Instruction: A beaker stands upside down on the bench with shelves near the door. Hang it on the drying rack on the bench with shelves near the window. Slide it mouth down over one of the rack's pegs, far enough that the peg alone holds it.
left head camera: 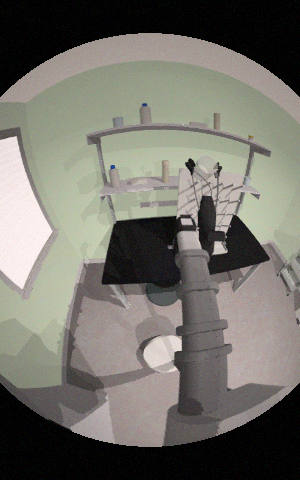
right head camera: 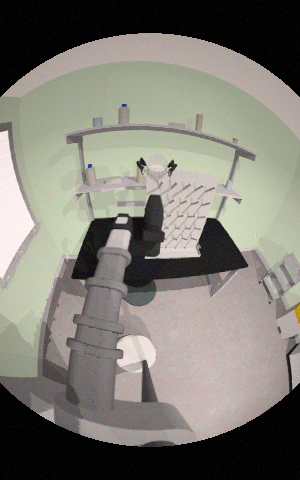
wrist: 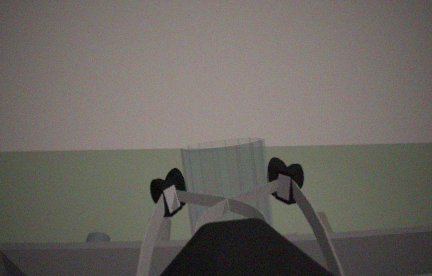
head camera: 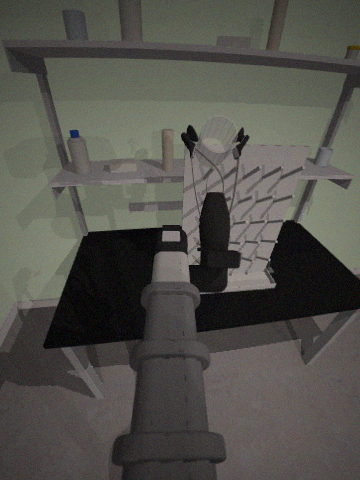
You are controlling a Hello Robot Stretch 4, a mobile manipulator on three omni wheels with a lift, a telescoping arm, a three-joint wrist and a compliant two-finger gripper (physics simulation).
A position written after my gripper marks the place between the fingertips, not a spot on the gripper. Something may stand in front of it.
Observation:
I see my gripper (head camera: 215, 126) and a clear glass beaker (head camera: 218, 135).
The clear glass beaker is seen too in the wrist view (wrist: 225, 168). My gripper is seen too in the left head camera view (left head camera: 203, 159), in the right head camera view (right head camera: 156, 158) and in the wrist view (wrist: 226, 178).

